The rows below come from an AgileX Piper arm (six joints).
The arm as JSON. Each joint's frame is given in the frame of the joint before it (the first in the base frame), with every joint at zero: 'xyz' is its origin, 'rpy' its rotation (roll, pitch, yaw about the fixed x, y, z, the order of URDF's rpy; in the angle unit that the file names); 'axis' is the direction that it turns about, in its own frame. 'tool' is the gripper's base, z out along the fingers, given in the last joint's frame.
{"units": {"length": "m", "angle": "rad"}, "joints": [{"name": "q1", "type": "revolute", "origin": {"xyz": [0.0, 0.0, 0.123], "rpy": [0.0, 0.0, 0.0]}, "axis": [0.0, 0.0, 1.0]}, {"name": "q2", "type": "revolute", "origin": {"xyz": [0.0, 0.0, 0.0], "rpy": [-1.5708, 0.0, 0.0]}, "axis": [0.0, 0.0, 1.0]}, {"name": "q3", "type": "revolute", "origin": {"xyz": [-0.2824, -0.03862, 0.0], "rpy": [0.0, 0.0, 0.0]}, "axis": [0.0, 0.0, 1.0]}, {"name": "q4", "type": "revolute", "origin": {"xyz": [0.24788, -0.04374, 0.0], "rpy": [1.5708, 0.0, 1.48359]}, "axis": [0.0, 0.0, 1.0]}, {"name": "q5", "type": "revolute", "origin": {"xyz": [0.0, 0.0, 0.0], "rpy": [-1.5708, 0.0, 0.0]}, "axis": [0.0, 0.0, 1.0]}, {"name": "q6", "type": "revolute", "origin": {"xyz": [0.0, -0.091, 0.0], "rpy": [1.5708, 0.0, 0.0]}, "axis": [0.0, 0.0, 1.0]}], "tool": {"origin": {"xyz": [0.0, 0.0, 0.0], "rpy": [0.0, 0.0, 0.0]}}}
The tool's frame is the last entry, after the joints.
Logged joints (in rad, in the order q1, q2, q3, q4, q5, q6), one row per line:
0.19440 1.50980 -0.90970 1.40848 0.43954 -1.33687
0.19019 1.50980 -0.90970 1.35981 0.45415 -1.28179
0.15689 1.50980 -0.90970 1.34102 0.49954 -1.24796
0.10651 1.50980 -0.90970 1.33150 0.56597 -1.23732
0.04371 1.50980 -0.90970 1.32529 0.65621 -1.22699
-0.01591 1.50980 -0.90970 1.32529 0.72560 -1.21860
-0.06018 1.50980 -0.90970 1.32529 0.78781 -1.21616
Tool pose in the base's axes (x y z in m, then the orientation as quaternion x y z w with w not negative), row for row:
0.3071 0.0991 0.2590 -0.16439 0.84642 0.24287 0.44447
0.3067 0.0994 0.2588 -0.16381 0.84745 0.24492 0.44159
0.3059 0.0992 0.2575 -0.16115 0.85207 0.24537 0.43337
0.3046 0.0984 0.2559 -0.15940 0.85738 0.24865 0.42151
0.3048 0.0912 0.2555 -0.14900 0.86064 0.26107 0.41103
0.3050 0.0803 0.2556 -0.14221 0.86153 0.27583 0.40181
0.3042 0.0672 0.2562 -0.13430 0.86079 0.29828 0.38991
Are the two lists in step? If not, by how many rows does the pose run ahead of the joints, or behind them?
The pose runs 2 rows behind the joints: the pose in row i belongs to the joints in row i - 2.
